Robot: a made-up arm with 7 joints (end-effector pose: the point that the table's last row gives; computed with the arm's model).
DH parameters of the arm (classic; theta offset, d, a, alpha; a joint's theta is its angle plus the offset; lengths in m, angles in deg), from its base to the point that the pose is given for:
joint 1: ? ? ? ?
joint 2: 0 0 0 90
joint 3: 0 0.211 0.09 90
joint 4: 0 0 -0.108 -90
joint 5: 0 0.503 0 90
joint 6: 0 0 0.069 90
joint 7: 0 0 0 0
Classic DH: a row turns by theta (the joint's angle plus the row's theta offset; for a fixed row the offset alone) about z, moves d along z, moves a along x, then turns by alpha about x.
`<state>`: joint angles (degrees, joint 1 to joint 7).
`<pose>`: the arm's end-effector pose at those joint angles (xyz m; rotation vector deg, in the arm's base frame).
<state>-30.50 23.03 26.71 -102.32 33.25 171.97 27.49</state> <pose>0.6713 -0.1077 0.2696 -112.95 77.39 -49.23</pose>
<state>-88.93 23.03 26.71 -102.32 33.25 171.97 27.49</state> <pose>0.2597 -0.6283 0.2696 -67.56 136.29 -72.23</pose>
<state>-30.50 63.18 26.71 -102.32 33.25 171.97 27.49</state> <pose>0.5520 -0.0374 -0.1425 -115.03 96.52 0.67</pose>
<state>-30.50 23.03 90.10 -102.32 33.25 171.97 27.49</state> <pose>0.4353 0.4703 0.4808 -105.27 13.33 -15.84</pose>
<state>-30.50 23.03 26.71 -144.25 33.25 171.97 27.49</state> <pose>0.4500 -0.0308 -0.0365 -136.56 89.62 -0.92</pose>
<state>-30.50 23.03 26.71 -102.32 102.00 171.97 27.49</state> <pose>0.6307 -0.1221 0.2056 -44.27 111.11 -15.19</pose>
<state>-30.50 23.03 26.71 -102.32 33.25 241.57 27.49</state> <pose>0.5982 -0.0836 0.2864 -59.38 77.99 -125.28</pose>
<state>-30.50 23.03 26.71 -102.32 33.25 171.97 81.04</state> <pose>0.6713 -0.1077 0.2696 -62.47 113.60 -22.34</pose>
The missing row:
joint 1: 0 0.253 0 -90
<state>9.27 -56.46 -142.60 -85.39 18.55 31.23 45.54</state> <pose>-0.4521 -0.4722 0.0193 -19.54 69.93 27.85</pose>
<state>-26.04 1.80 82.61 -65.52 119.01 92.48 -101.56</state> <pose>0.3295 0.4637 0.7953 8.38 -63.06 -54.91</pose>
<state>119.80 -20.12 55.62 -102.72 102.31 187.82 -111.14</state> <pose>-0.5400 0.0355 0.5686 8.85 -91.49 -31.06</pose>
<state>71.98 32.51 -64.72 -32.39 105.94 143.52 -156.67</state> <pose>0.4232 0.3413 0.8166 3.95 92.91 121.48</pose>
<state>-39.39 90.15 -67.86 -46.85 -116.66 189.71 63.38</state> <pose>0.2481 -0.6481 0.0461 108.88 42.26 -21.97</pose>
